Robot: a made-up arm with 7 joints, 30 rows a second.
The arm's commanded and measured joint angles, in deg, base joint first. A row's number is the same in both.
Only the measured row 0 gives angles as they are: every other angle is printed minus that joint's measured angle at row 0.
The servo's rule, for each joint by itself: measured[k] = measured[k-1] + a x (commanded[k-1-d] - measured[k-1]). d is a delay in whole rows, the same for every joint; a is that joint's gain. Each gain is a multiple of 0.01, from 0.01 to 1. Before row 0 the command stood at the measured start. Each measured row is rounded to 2 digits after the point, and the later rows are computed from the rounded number. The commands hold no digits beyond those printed.
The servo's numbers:
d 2
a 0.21 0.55 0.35 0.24 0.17 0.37 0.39
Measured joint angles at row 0:
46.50, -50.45, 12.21, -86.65, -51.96, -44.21, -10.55
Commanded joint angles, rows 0 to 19:
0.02, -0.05, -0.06, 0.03, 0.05, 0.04, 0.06
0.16, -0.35, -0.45, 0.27, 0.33, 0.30, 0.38
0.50, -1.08, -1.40, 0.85, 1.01, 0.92, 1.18
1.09, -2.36, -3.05, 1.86, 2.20, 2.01, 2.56
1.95, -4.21, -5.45, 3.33, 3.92, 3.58, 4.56
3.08, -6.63, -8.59, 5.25, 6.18, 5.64, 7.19
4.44, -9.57, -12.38, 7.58, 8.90, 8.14, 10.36
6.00, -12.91, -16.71, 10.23, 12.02, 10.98, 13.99
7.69, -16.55, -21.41, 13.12, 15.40, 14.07, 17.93
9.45, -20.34, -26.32, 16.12, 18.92, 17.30, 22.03
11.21, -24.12, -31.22, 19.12, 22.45, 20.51, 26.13
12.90, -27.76, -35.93, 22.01, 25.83, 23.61, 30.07
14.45, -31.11, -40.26, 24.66, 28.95, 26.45, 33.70
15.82, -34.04, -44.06, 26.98, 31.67, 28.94, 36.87
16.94, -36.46, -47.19, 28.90, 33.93, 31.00, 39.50
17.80, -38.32, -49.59, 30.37, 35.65, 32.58, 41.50
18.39, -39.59, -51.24, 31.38, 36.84, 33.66, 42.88
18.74, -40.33, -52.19, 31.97, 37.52, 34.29, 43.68
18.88, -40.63, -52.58, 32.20, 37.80, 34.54, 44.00
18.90, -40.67, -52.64, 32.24, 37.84, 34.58, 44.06
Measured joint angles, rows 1 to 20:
0.00, 0.00, 0.00, 0.00, 0.00, 0.00, 0.00
0.00, 0.00, 0.00, 0.00, 0.00, 0.00, 0.00
0.00, -0.03, -0.02, 0.01, 0.01, 0.01, 0.02
0.03, -0.21, -0.17, 0.07, 0.06, 0.12, 0.16
0.13, -0.69, -0.60, 0.26, 0.22, 0.42, 0.56
0.33, -1.61, -1.46, 0.64, 0.56, 1.01, 1.34
0.67, -3.04, -2.86, 1.29, 1.13, 1.96, 2.60
1.18, -5.01, -4.87, 2.24, 1.99, 3.32, 4.39
1.86, -7.52, -7.50, 3.52, 3.16, 5.10, 6.72
2.73, -10.48, -10.72, 5.13, 4.67, 7.28, 9.56
3.77, -13.82, -14.46, 7.05, 6.49, 9.79, 12.82
4.96, -17.41, -18.61, 9.23, 8.60, 12.57, 16.41
6.27, -21.10, -23.02, 11.60, 10.95, 15.51, 20.20
7.66, -24.76, -27.54, 14.10, 13.48, 18.51, 24.05
9.09, -28.25, -31.99, 16.63, 16.11, 21.45, 27.81
10.50, -31.43, -36.21, 19.11, 18.76, 24.22, 31.34
11.85, -34.20, -40.05, 21.46, 21.34, 26.73, 34.52
13.10, -36.47, -43.39, 23.60, 23.77, 28.89, 37.24
14.21, -38.19, -46.14, 25.47, 25.99, 30.65, 39.44
15.16, -39.37, -48.26, 27.03, 27.95, 32.00, 41.09

